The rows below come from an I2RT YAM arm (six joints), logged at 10 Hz.
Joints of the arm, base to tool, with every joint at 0 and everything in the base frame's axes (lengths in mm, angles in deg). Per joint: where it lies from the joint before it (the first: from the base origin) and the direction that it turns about. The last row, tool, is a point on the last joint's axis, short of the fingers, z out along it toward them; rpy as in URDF.
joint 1: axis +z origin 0 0 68
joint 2: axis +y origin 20 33.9 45.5
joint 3: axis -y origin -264 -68.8 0
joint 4: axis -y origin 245 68.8 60
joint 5: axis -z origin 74 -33.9 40.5
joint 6: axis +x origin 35.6 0 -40.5
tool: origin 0 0 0 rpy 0 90 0
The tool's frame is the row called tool.
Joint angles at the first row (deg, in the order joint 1, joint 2, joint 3, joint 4, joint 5, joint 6):
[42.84, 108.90, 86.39, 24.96, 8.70, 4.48]
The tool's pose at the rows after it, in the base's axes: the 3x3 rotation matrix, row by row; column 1 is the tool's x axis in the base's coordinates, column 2 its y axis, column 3 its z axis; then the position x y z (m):
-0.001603 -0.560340 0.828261; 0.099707 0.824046 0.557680; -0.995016 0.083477 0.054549; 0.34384 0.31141 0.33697
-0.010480 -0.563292 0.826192; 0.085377 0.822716 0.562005; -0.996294 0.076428 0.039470; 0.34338 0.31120 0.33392
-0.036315 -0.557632 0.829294; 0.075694 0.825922 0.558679; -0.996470 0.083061 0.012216; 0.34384 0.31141 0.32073
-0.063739 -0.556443 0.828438; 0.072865 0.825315 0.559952; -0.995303 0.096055 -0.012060; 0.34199 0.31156 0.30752
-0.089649 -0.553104 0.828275; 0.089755 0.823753 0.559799; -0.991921 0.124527 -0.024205; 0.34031 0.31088 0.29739
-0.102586 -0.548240 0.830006; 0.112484 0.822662 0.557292; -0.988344 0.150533 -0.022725; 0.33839 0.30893 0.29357
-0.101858 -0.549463 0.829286; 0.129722 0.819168 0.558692; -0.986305 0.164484 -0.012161; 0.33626 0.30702 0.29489
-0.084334 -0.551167 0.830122; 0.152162 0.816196 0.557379; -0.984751 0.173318 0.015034; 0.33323 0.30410 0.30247
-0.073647 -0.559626 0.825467; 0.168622 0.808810 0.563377; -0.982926 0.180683 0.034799; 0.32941 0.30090 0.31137
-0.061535 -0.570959 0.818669; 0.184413 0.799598 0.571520; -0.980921 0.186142 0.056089; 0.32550 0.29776 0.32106
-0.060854 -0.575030 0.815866; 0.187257 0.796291 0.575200; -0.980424 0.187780 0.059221; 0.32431 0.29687 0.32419
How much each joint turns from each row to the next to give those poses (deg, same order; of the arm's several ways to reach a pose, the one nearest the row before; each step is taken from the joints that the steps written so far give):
[0.01, -0.18, 1.15, -0.61, 0.18, -0.17]
[-0.01, -0.09, -0.44, -0.53, -0.27, -0.27]
[0.01, 0.44, -1.75, 0.61, 0.27, 0.62]
[0.17, 0.18, -2.20, 0.97, 0.09, 0.96]
[0.09, 0.09, -1.93, 1.31, 0.08, 1.76]
[0.00, -0.35, -1.41, 1.15, 0.18, 1.49]
[0.00, -0.62, -0.79, 0.79, -0.09, 0.71]
[0.00, -1.14, -0.45, 0.88, 0.09, 0.26]
[0.00, -1.40, -0.26, 0.00, -0.44, 0.27]
[0.00, -1.41, -0.09, -0.09, -0.61, 0.17]
[0.00, -0.44, 0.09, -0.35, -0.27, 0.09]

